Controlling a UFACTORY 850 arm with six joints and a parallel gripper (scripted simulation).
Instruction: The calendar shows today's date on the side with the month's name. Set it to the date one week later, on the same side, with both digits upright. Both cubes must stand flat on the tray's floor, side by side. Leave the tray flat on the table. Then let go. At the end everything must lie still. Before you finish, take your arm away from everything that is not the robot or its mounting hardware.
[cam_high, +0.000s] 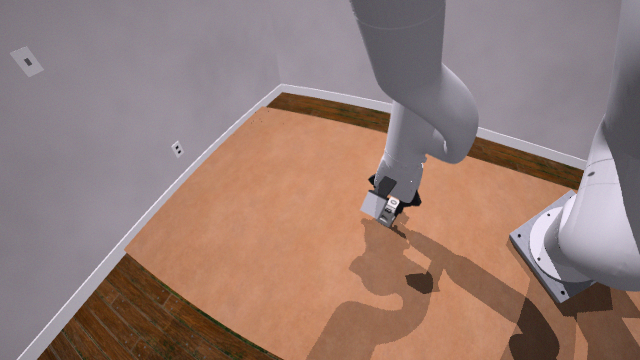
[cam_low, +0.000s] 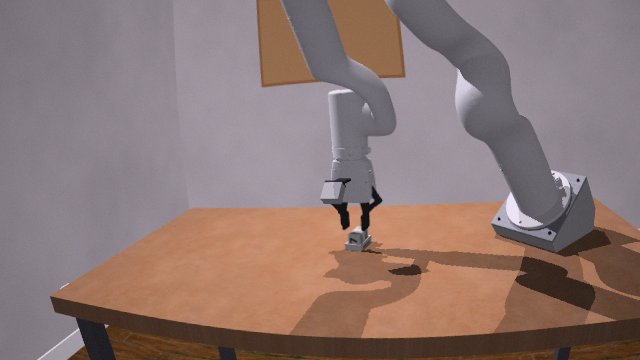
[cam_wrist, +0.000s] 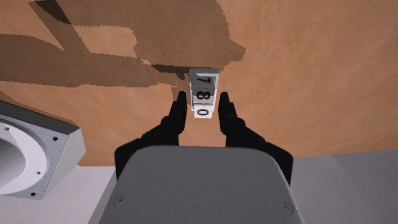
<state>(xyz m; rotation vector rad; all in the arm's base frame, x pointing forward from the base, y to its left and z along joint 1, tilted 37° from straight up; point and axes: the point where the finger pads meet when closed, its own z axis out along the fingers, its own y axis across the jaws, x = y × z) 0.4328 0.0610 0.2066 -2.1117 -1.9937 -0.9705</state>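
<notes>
Now: hand 6 cm above the white calendar tray and 2 cm to the left of it.
</notes>
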